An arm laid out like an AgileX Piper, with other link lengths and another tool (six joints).
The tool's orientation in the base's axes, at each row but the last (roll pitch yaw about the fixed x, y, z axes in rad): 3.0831, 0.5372, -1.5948; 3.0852, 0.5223, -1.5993; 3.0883, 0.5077, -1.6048; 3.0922, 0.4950, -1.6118; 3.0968, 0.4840, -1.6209; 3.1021, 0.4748, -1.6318
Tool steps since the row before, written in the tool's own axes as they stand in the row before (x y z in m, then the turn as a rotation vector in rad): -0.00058, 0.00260, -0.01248, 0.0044, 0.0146, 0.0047; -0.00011, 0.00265, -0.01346, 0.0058, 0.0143, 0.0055; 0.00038, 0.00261, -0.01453, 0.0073, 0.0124, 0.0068; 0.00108, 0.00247, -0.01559, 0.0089, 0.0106, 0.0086; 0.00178, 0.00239, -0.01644, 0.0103, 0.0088, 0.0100; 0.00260, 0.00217, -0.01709, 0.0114, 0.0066, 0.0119
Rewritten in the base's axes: -0.00201, -0.00591, 0.01113, -0.0149, -0.0015, -0.0055; -0.00208, -0.00663, 0.01183, -0.0147, -0.0023, -0.0070; -0.00208, -0.00739, 0.01262, -0.0129, -0.0030, -0.0089; -0.00204, -0.00833, 0.01330, -0.0112, -0.0035, -0.0113; -0.00211, -0.00917, 0.01380, -0.0095, -0.0042, -0.0133; -0.00211, -0.01005, 0.01408, -0.0073, -0.0044, -0.0156
